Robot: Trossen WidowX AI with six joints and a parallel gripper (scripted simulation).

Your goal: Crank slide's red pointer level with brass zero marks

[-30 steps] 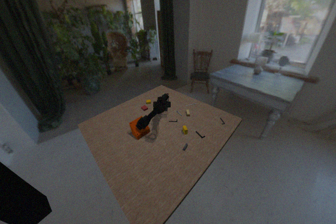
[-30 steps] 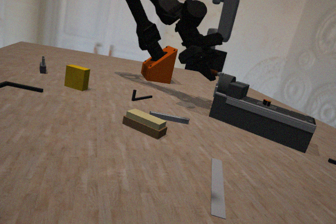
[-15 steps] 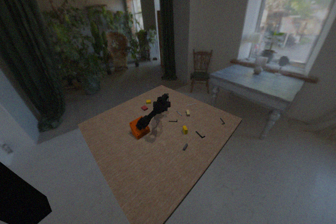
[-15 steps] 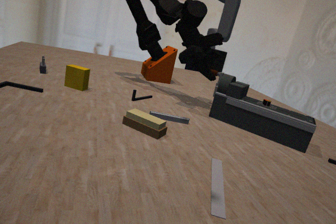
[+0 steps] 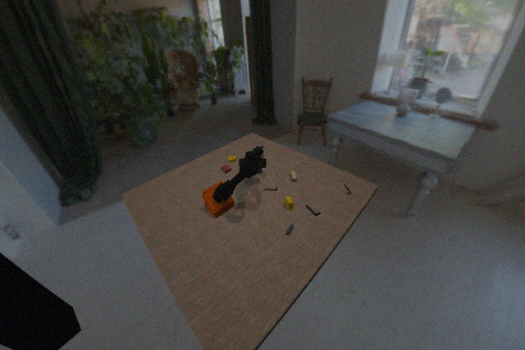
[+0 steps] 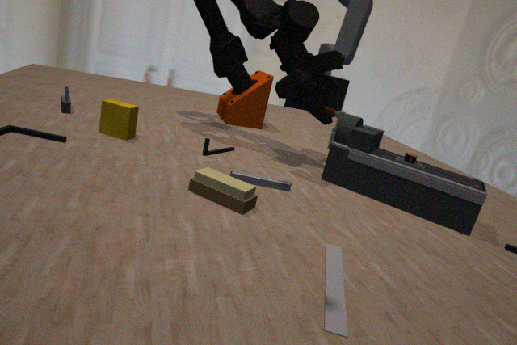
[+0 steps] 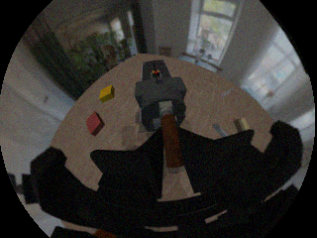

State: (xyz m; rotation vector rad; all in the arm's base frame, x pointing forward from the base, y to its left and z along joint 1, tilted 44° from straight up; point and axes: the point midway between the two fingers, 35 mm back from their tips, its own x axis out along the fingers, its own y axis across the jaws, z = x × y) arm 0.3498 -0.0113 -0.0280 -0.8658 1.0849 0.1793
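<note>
Right now the brown crank handle is 2 cm behind my gripper tip, 2 cm above it and 1 cm to the right of it. Round my gripper tip: red pointer: 13 cm ahead, 9 cm to the left, 2 cm below; red block: 24 cm to the left, 9 cm below, 7 cm behind; grey bar: 17 cm to the right, 9 cm below, 8 cm ahead.
</note>
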